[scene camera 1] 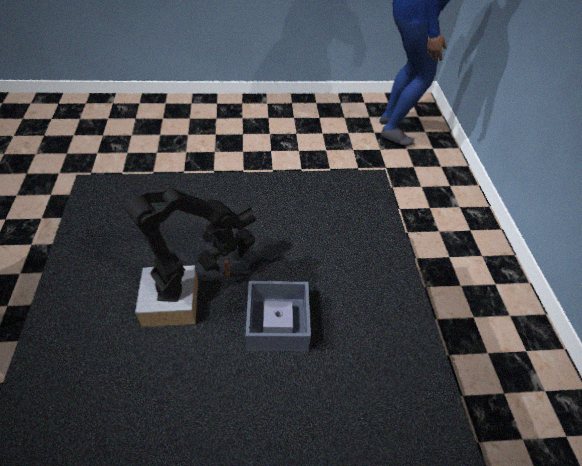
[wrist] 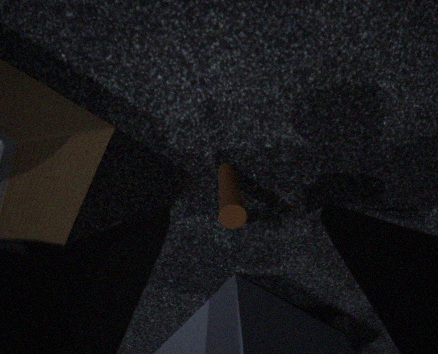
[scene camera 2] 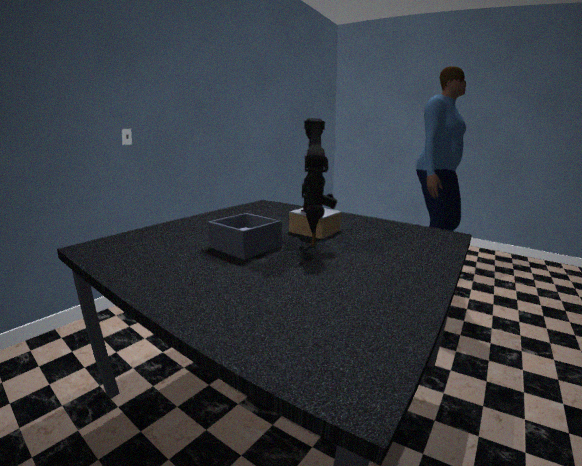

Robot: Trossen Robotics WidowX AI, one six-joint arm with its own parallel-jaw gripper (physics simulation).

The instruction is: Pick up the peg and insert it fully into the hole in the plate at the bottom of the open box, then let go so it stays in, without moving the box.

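Frame: origin at the arm's base, x ahead, y left, z up, level; centimetres.
Where they show: gripper, fingertip midpoint: (scene camera 1: 229, 264) (wrist: 244, 212) (scene camera 2: 312, 230); arm's base, link origin: (scene camera 1: 169, 292).
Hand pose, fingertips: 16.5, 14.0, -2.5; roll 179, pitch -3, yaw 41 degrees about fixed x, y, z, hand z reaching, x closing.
Each offset is from my fingertips to the top centre of the thing, as dx, dy, dz. "spot": to the spot under its first point. Level surfaces: height alone.
An orange-brown peg @[-1.0, -0.1, +1.5] (scene camera 1: 227, 268) (scene camera 2: 313, 241) (wrist: 229, 192) stands upright on the dark table, between the robot's base block and the box. My gripper (scene camera 1: 229, 259) (scene camera 2: 314, 233) (wrist: 244, 212) is open, pointing down over the peg. In the wrist view the peg's round top shows between the two fingers, a little nearer the left one, with a gap on both sides. The grey open box @[+17.4, -17.4, +3.3] (scene camera 1: 278, 342) (scene camera 2: 227, 242) (wrist: 223, 320) stands beside the peg. Its pale plate @[+17.4, -17.4, -0.4] (scene camera 1: 271, 322) has a round hole @[spot: +17.5, -16.5, -2.5] (scene camera 1: 278, 314) in its top; the hole is hidden in the other views.
The arm stands on a wood-sided block with a white top (scene camera 1: 167, 318) (scene camera 2: 300, 224); its corner (wrist: 75, 175) shows at the left of the wrist view. The box wall rises close to the fingers' side of the peg. A person (scene camera 1: 413, 60) (scene camera 2: 442, 135) stands beyond the table @[dz -6.5] (scene camera 1: 200, 400) (scene camera 2: 310, 320).
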